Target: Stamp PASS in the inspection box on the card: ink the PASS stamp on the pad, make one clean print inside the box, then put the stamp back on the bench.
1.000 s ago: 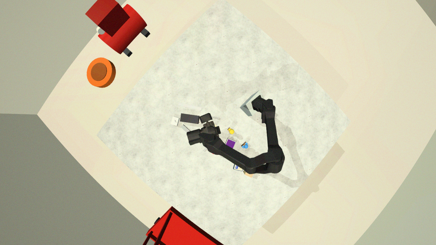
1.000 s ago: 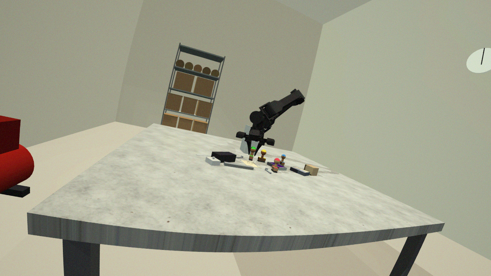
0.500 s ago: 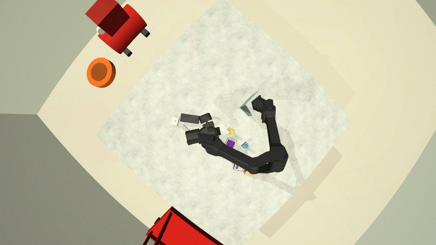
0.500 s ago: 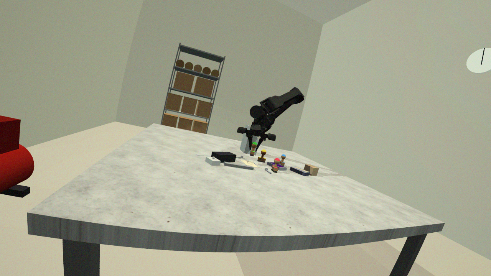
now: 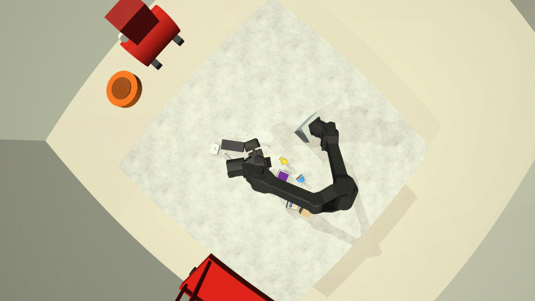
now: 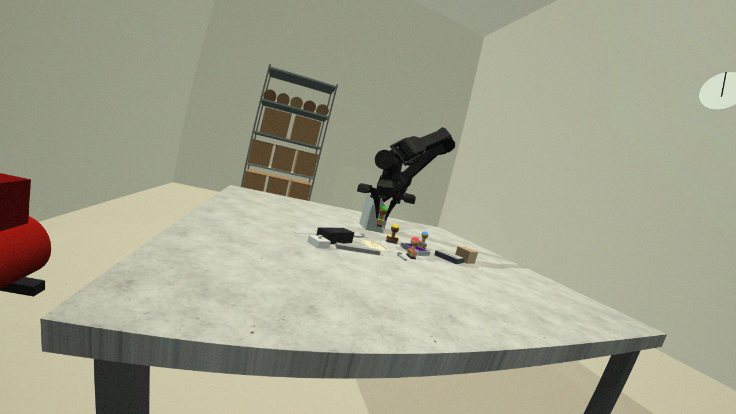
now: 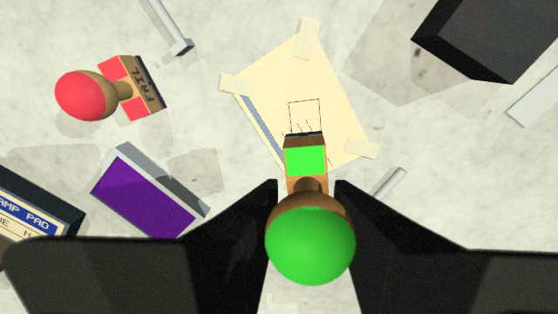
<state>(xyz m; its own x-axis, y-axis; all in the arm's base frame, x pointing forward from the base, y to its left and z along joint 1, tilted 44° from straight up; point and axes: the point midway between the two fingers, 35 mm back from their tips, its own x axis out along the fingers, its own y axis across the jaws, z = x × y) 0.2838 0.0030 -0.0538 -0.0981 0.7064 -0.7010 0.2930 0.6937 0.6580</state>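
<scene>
The red-knobbed stamp lies 110 mm to the left of my gripper tip, 70 mm below it and 70 mm ahead of it. Also, from my gripper tip: cream card 90 mm below, 10 mm ahead; green-knobbed stamp right at my gripper tip; yellow-knobbed stamp 90 mm behind, 80 mm to the left, 70 mm below.
</scene>
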